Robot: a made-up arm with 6 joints.
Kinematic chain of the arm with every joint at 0, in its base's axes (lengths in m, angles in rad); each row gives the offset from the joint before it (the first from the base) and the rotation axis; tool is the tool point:
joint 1: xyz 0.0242 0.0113 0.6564 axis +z
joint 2: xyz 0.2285 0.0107 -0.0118 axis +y
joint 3: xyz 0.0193 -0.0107 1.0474 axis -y
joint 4: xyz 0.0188 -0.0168 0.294 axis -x
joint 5: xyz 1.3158 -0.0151 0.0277 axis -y
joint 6: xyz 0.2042 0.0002 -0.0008 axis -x
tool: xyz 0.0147 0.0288 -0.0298
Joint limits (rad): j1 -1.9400..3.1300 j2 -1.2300..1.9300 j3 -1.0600..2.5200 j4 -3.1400..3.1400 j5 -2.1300..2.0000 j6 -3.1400..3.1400
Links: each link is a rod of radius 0.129 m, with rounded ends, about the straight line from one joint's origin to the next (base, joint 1, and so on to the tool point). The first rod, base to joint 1, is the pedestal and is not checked.
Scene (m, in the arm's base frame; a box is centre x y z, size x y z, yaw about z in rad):
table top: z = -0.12
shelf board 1: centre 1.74 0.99 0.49 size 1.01 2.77 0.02 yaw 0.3
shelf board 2: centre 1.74 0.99 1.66 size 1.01 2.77 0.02 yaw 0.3
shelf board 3: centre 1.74 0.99 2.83 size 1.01 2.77 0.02 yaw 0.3
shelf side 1: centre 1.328 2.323 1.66 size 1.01 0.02 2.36 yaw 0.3
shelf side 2: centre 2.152 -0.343 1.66 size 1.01 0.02 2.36 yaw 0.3
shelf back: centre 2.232 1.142 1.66 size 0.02 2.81 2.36 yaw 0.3
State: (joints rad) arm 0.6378 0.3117 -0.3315 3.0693 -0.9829 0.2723
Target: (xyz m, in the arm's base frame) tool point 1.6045 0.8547 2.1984
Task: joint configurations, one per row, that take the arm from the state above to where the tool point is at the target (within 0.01 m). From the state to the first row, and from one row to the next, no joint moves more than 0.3 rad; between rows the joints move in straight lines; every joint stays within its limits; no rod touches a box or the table.
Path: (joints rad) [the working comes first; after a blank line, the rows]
Joints at the target: 0.5098 0.1243 0.1606 3.0643 -0.9525 0.2700
Straight joint move there: touches shelf board 2.

1: 0.7222 0.0945 -0.5743 3.0669 -1.2039 0.2870
2: 0.8066 -0.1226 -0.8172 3.0645 -1.4248 0.3017
3: 0.8910 -0.3398 -1.0600 3.0620 -1.6458 0.3164
4: 0.8171 -0.4112 -0.8487 3.0705 -1.4688 0.3062
5: 0.7432 -0.4825 -0.6375 3.0789 -1.2918 0.2960
6: 0.6693 -0.5539 -0.4262 3.0874 -1.1148 0.2858
7: 0.6161 -0.3278 -0.2306 3.0797 -1.0607 0.2806
8: 0.5629 -0.1017 -0.0350 3.0720 -1.0066 0.2753
9: 0.5098 0.1243 0.1606 3.0643 -0.9525 0.2700

